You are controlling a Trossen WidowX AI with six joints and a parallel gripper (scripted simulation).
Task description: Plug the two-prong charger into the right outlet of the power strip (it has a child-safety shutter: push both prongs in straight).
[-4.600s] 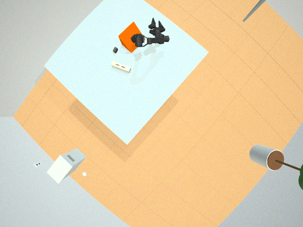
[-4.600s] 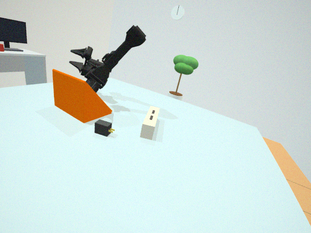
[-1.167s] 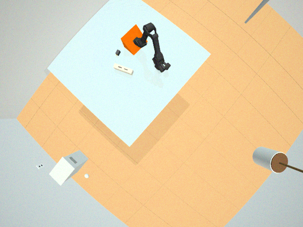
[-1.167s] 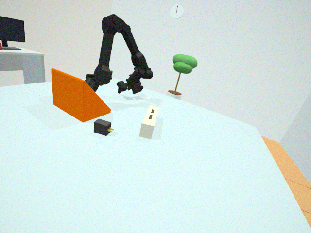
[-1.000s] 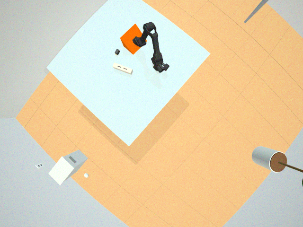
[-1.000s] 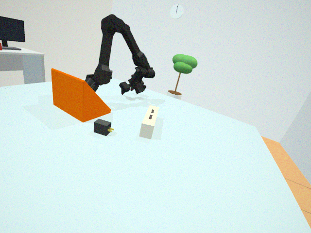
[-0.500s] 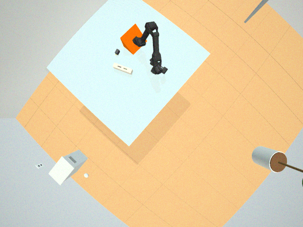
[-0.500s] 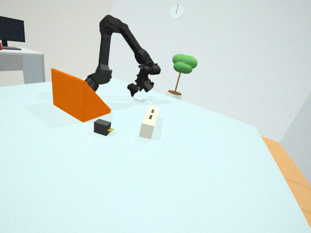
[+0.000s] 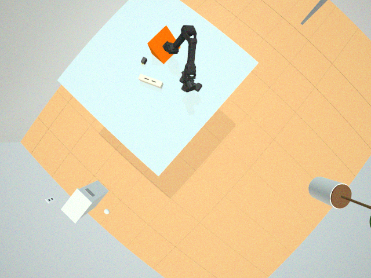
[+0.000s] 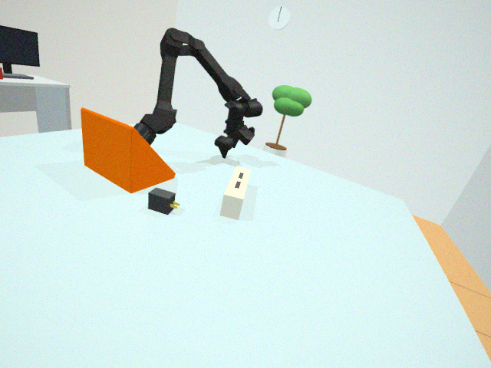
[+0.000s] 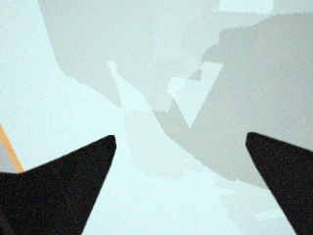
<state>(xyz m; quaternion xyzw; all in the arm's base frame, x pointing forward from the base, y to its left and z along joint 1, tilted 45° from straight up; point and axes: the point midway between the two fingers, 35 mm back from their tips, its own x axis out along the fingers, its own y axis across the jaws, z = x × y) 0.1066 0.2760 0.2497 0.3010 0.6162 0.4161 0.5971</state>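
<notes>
The black two-prong charger lies 460 mm to the right of my gripper tip and 120 mm ahead of it.
</notes>
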